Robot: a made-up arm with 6 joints.
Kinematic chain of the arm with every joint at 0, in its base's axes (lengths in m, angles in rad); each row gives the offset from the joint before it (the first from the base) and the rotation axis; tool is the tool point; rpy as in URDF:
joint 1: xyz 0 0 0.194 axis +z
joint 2: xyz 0 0 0 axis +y
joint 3: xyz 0.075 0 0.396 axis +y
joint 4: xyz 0.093 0 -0.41 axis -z
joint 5: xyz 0 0 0 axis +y
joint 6: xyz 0.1 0 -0.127 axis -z
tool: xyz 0 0 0 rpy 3.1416 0 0
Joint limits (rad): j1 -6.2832..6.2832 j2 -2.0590..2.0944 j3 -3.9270..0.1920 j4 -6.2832..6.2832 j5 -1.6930..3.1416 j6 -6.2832..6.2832
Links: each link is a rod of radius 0.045 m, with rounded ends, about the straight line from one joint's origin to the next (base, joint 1, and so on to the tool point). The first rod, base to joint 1, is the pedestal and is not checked.
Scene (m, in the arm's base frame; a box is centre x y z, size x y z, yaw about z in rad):
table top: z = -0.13
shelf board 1: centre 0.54 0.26 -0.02 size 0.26 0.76 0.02 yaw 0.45
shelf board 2: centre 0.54 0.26 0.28 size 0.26 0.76 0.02 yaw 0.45
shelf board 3: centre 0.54 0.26 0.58 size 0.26 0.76 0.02 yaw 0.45
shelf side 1: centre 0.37 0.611 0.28 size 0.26 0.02 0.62 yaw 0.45
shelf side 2: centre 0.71 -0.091 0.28 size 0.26 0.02 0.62 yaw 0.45
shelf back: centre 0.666 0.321 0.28 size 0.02 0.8 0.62 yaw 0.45
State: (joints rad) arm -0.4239 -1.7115 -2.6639 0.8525 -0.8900 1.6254
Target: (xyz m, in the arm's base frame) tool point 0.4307 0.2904 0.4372
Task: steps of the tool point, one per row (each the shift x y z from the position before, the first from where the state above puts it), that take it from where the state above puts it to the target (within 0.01 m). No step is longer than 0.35 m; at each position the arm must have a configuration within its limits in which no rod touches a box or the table.
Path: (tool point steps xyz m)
1: -0.0081 -0.1652 0.2591
2: 0.1172 -0.1646 0.2331
3: 0.2199 -0.1090 0.1709
4: 0.2703 -0.0187 0.0837
5: 0.2558 0.0732 -0.0130
6: 0.1853 0.1331 -0.1012
7: 0.0866 0.1398 -0.1646
8: -0.0054 0.0920 -0.1917
9: 0.0648 0.0390 0.0080
10: 0.0760 0.0290 -0.0080

